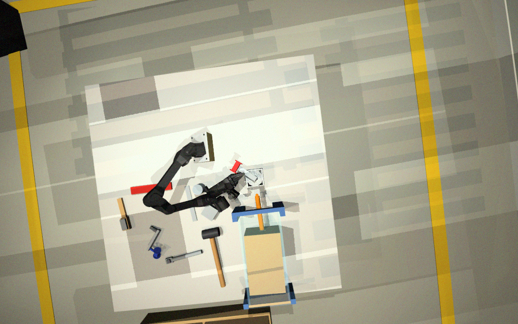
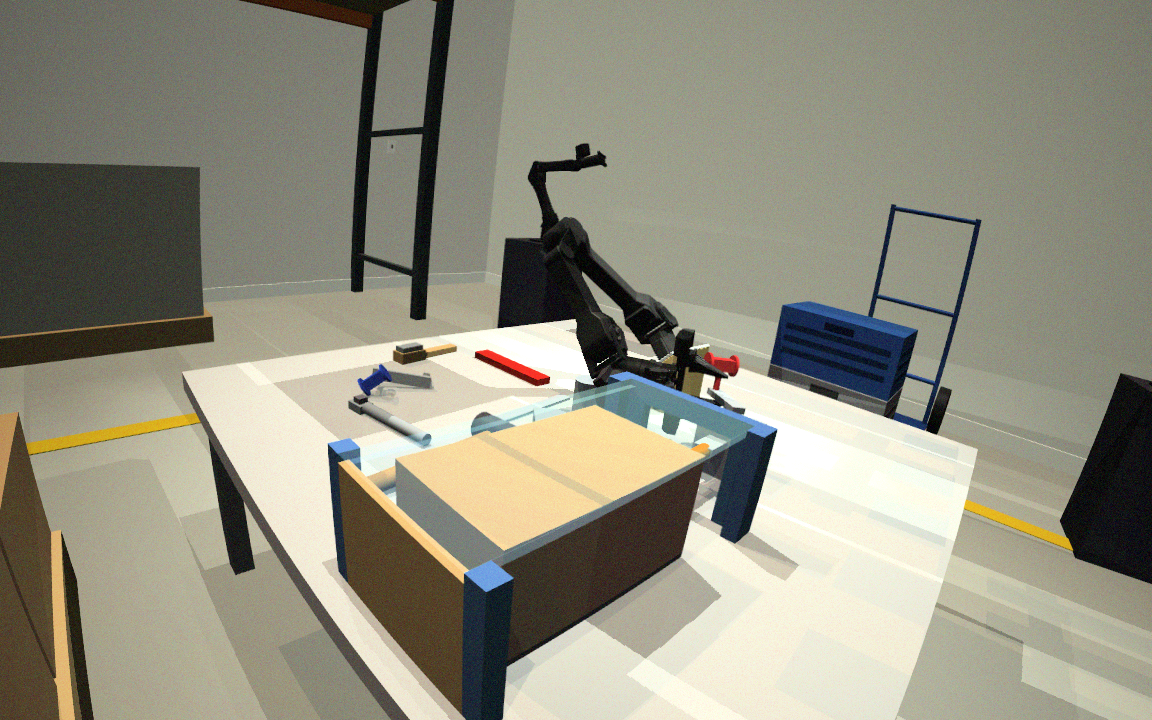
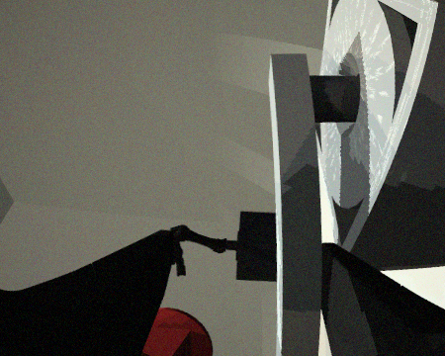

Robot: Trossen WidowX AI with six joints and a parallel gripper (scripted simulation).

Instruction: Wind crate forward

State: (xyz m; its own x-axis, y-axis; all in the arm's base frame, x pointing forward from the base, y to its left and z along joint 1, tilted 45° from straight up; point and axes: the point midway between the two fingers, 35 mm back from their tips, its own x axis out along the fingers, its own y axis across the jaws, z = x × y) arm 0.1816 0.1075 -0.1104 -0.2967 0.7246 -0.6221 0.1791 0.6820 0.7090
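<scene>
The red-knobbed winch handle is 10 mm to the right of my gripper tip, 10 mm below it and 10 mm behind it. Round my gripper tip: grey block: 250 mm to the right, 160 mm ahead, 110 mm below; winch: 90 mm below, 30 mm to the left, 20 mm ahead; red knob: 40 mm behind, 30 mm to the right, 20 mm above.
</scene>
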